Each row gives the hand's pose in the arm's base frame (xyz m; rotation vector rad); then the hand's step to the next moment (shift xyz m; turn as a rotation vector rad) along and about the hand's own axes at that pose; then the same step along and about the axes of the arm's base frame.
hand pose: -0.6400 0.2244 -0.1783 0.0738 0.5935 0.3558
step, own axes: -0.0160 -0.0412 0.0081 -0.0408 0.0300 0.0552
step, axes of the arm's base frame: 0.0048 -0.0439 0.0083 -0.0097 0.0157 0.0726
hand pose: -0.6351 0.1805 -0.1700 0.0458 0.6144 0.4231
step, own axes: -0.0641 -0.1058 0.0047 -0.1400 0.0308 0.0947
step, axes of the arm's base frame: -0.0051 -0.1218 0.0215 -0.0605 -0.0198 0.1596
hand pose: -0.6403 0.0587 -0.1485 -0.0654 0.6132 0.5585
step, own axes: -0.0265 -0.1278 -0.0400 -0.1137 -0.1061 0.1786
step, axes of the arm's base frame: 0.0268 -0.1302 -0.0312 0.0721 -0.1053 0.1995
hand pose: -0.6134 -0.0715 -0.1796 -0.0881 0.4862 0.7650
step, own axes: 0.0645 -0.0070 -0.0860 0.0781 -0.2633 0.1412
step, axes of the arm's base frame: 0.0110 0.0150 -0.1061 0.2833 -0.1049 0.0642
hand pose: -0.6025 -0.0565 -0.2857 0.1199 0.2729 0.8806
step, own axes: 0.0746 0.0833 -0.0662 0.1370 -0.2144 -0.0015
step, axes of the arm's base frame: -0.0357 0.1099 -0.0594 0.2419 -0.0296 -0.0731
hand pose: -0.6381 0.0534 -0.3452 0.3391 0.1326 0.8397
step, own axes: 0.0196 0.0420 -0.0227 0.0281 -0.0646 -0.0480
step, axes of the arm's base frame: -0.0223 0.0461 -0.0064 0.0524 -0.0073 -0.0669
